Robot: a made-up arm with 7 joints. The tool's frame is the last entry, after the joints. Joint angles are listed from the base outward. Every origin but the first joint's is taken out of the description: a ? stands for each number. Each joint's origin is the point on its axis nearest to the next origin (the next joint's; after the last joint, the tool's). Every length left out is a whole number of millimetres.
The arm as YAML. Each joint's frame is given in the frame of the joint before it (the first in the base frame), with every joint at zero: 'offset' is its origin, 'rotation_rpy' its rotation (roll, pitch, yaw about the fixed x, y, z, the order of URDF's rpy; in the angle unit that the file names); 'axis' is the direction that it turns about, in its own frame. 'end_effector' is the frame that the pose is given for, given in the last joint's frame.
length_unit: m
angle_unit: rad
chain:
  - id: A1
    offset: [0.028, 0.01, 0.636]
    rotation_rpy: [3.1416, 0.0, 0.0]
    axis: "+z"
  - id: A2
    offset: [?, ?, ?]
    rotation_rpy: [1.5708, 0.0, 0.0]
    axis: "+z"
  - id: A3
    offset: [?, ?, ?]
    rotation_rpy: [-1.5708, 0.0, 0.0]
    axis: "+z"
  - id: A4
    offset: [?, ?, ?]
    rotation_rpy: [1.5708, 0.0, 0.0]
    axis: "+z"
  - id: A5
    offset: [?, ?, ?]
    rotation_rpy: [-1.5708, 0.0, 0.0]
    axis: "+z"
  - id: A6
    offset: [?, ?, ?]
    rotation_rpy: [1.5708, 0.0, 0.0]
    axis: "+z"
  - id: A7
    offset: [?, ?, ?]
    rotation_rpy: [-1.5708, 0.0, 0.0]
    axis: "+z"
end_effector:
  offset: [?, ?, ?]
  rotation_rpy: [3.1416, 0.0, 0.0]
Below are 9 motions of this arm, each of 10 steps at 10 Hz.
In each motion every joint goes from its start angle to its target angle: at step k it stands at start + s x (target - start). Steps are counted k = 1, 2, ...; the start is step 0. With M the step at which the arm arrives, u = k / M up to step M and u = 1 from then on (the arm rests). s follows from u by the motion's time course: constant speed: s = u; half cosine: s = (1 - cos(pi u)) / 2; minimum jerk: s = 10 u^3 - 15 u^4 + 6 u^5.
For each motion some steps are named. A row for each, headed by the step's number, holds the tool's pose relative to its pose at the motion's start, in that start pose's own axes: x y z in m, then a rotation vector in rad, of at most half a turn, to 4 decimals.
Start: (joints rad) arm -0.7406 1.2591 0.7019 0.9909 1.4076 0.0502 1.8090
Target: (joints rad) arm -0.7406 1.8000 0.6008 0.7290 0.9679 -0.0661 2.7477
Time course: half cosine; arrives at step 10
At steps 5, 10:
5: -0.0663 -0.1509 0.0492 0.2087 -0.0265 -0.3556
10: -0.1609 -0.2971 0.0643 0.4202 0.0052 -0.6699

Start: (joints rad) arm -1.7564 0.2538 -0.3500 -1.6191 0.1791 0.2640 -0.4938
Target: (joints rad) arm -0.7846 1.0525 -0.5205 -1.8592 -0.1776 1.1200 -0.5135
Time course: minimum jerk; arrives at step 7
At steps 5, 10:
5: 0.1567 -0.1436 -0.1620 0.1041 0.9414 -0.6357
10: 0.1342 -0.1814 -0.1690 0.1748 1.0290 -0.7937

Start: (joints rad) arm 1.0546 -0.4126 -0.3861 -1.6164 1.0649 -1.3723 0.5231
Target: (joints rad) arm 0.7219 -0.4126 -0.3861 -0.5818 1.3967 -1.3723 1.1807
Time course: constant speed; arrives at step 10
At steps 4, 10:
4: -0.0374 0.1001 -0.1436 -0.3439 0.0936 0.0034
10: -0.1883 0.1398 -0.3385 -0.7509 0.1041 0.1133

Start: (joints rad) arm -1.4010 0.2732 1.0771 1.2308 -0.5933 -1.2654 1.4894
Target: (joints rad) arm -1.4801 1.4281 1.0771 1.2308 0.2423 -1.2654 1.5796
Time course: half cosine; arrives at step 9
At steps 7, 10:
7: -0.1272 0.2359 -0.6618 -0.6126 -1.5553 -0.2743
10: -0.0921 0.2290 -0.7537 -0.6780 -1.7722 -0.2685

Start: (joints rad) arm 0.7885 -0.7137 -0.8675 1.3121 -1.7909 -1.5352 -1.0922
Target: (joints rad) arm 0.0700 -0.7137 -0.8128 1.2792 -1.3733 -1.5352 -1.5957
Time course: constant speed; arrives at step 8
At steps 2, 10:
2: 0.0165 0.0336 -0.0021 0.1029 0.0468 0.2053
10: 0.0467 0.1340 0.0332 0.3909 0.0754 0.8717

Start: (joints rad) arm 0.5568 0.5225 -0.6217 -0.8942 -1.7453 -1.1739 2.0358
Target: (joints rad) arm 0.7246 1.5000 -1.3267 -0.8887 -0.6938 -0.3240 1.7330
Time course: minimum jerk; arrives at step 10
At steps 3, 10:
3: 0.0650 -0.0502 0.0731 0.0694 -0.1144 -0.1322
10: 0.2659 -0.5493 0.3320 0.2313 -0.2037 -1.1428

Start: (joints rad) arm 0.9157 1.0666 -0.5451 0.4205 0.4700 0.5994 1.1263
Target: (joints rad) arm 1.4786 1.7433 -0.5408 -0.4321 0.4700 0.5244 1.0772
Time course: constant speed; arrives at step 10
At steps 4, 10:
4: 0.2741 -0.0566 0.0306 0.2096 0.2635 0.2351
10: 0.6830 -0.0098 -0.1077 0.5503 0.7181 0.4810

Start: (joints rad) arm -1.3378 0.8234 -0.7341 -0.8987 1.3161 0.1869 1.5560
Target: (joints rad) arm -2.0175 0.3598 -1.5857 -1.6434 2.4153 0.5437 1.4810
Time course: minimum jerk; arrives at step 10
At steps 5, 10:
5: 0.1171 0.1131 -0.0584 -0.6212 0.2879 0.1832
10: 0.0567 0.2714 -0.2960 -1.5262 0.1193 0.1084

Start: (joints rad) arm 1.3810 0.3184 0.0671 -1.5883 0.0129 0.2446 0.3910
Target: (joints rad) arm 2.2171 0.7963 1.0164 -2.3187 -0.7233 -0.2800 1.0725
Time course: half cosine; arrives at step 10
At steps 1, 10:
1: -0.0099 0.0159 -0.0081 -0.0339 -0.0346 -0.0136
10: -0.1786 0.1411 -0.5887 -1.1945 -0.6990 0.4594

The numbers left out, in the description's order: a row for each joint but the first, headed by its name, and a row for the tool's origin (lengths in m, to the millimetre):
A2: 0.014 0.035 0.0
A3: -0.027 -0.392 0.0
A4: 0.002 -0.002 0.0
A5: 0.007 -0.354 0.0
A6: 0.004 -0.032 0.0
A7: -0.02 -0.128 0.0
tool: -0.01 -0.029 0.0

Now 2 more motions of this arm.
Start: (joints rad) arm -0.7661 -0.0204 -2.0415 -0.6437 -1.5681 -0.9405 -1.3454
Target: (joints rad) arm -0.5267 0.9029 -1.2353 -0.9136 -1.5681 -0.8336 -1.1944
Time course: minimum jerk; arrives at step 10
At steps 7, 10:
7: 0.3850 0.1284 0.0232 -0.2426 1.1142 -0.5294
10: 0.4319 0.1410 -0.0018 -0.3020 1.2917 -0.6794

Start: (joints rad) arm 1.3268 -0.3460 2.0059 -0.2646 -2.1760 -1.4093 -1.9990
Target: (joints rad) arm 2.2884 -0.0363 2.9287 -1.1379 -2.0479 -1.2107 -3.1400
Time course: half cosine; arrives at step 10
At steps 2, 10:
2: 0.0320 -0.0489 -0.0525 0.2112 0.0972 0.1431
10: -0.1435 0.1861 -0.5864 2.3242 -0.6356 0.2797

